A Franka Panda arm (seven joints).
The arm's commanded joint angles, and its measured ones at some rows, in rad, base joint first. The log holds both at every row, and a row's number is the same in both.
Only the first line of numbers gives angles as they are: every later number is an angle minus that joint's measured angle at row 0.
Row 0, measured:
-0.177, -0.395, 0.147, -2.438, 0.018, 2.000, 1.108
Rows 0 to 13, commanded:
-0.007, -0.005, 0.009, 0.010, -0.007, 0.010, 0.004
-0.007, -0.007, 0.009, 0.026, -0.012, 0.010, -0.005
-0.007, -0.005, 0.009, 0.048, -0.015, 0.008, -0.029
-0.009, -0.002, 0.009, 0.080, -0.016, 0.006, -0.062
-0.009, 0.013, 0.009, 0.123, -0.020, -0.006, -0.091
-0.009, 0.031, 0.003, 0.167, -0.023, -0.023, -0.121
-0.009, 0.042, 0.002, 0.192, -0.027, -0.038, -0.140
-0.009, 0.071, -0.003, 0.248, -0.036, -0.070, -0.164
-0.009, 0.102, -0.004, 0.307, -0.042, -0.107, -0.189
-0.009, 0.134, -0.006, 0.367, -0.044, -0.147, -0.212
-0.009, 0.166, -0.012, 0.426, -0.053, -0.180, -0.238
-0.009, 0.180, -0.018, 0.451, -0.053, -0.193, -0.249
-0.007, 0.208, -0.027, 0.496, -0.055, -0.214, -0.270
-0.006, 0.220, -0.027, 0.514, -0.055, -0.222, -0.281
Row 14, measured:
-0.003, 0.097, -0.014, 0.338, -0.036, -0.130, -0.213
